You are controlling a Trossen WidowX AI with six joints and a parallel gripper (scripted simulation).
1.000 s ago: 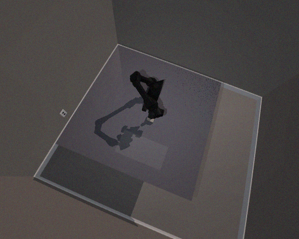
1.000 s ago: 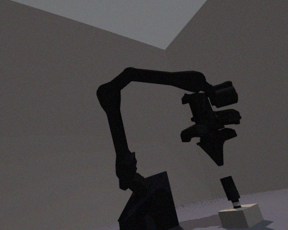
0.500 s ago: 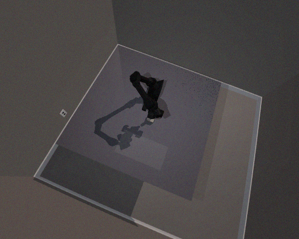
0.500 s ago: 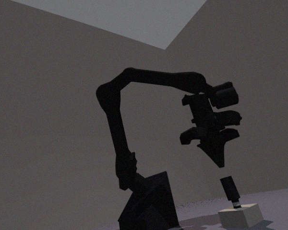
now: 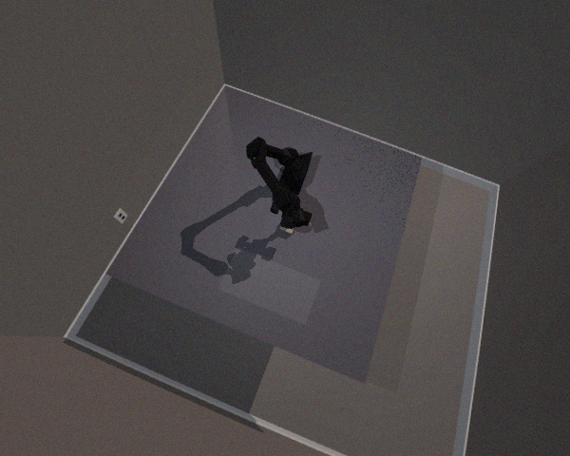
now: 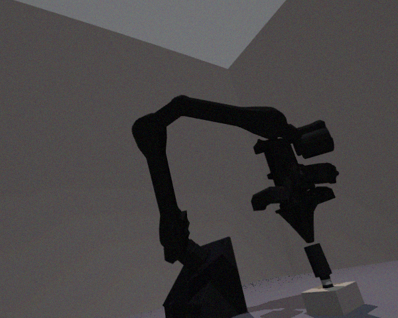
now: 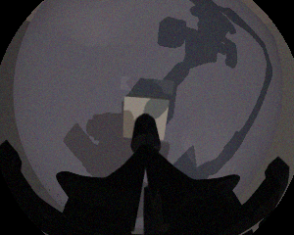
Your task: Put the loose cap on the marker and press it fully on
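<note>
Right now the holder block is 90 mm below my gripper tip. Round my gripper tip: marker cap (30 mm below).
</note>
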